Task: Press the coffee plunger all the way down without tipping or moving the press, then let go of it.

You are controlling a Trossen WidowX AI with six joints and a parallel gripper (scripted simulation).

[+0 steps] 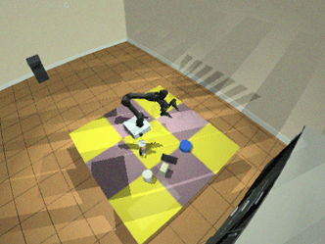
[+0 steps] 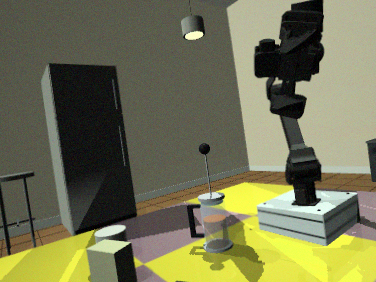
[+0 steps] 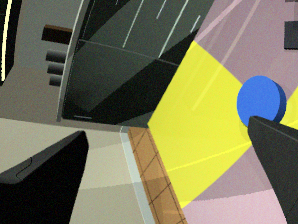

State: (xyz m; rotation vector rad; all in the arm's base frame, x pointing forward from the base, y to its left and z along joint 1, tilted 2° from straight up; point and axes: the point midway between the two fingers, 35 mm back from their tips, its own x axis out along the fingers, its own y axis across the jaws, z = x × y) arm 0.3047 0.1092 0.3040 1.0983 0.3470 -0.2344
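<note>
My gripper tip is now 13 cm past the coffee press, 30 cm to the left of it and 24 cm above it. From my gripper tip the other things lie so: pale box (15 cm ahead, 34 cm to the right, 32 cm below); blue disc (16 cm ahead, 35 cm below).
</note>
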